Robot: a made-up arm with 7 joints.
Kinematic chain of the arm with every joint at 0, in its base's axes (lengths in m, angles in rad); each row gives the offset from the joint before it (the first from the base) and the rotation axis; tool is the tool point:
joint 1: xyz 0 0 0.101 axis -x
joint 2: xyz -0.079 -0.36 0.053 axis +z
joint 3: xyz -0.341 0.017 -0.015 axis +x
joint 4: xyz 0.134 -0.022 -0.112 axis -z
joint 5: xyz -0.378 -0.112 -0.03 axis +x
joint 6: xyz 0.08 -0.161 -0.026 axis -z
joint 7: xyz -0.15 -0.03 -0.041 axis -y
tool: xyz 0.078 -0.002 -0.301
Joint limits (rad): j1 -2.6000..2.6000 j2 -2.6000..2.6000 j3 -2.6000..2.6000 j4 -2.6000..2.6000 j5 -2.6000..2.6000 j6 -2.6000..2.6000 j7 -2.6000..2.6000
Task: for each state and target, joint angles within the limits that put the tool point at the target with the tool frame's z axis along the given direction. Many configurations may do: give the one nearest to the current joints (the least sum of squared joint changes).
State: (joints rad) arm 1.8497 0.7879 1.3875 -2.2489 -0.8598 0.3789 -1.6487
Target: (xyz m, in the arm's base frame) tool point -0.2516 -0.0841 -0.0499 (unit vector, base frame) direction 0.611 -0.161 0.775
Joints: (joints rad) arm 1.4138 0.8697 1.6816 -2.1630 -1.4251 1.3870 -1.2920
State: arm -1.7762 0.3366 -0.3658 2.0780 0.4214 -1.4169 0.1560
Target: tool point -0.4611 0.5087 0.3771 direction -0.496 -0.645 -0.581
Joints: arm -2.4717 0.2233 -0.1460 1.7315 0.3240 -1.2681 0.1686
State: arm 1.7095 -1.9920 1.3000 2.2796 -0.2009 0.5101 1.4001
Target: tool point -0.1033 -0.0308 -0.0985 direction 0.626 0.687 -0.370
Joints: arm 1.9580 -1.1578 0.7779 1.6259 -0.2658 0.0845 1.4160
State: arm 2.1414 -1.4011 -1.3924 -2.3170 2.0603 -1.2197 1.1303
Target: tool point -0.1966 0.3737 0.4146 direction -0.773 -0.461 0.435
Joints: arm 1.9400 -1.1858 -1.2400 -2.6000 2.0213 -1.8388 0.9152
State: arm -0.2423 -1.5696 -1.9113 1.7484 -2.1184 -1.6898 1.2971
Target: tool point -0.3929 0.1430 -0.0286 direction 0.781 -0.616 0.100
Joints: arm -0.0099 -1.2974 -2.0812 1.0817 -1.8986 -2.4363 1.2081
